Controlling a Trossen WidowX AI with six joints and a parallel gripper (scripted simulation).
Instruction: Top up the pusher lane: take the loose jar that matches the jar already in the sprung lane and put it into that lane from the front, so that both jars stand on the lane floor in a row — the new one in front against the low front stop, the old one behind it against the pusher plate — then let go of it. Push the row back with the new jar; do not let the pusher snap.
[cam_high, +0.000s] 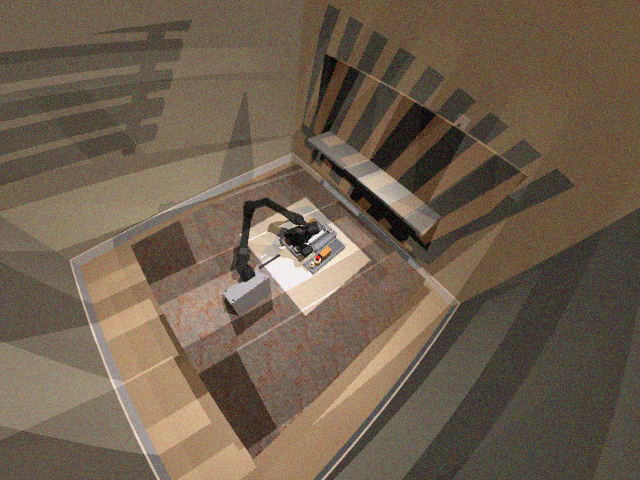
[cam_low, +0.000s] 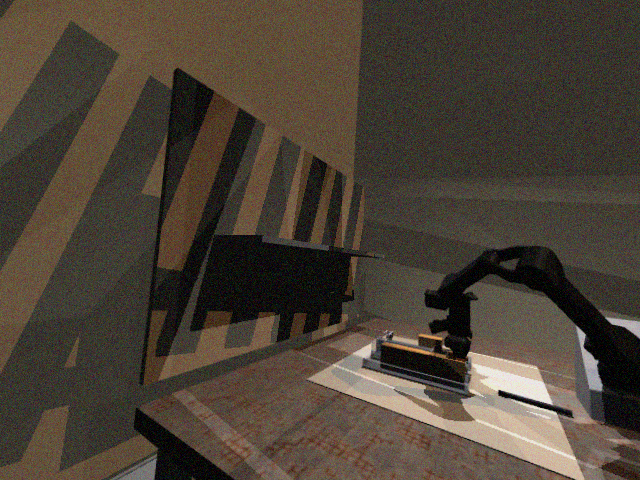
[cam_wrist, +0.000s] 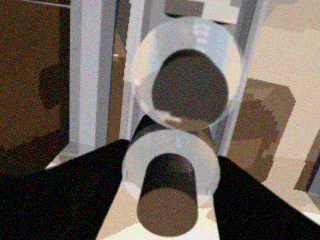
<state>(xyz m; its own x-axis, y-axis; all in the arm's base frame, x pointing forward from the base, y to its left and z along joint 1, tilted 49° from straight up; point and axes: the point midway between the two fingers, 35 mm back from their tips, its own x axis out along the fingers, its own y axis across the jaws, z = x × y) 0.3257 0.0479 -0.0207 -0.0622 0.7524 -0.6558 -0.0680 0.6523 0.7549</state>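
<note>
My gripper tip is 17 cm past the thin black rod, 4 cm to the right of it and 3 cm above it. From my gripper tip the other things lie so: grey lane (15 cm ahead, 1 cm to the right, 1 cm below); then wall shelf (51 cm ahead, 1 cm to the left, 34 cm above).
</note>
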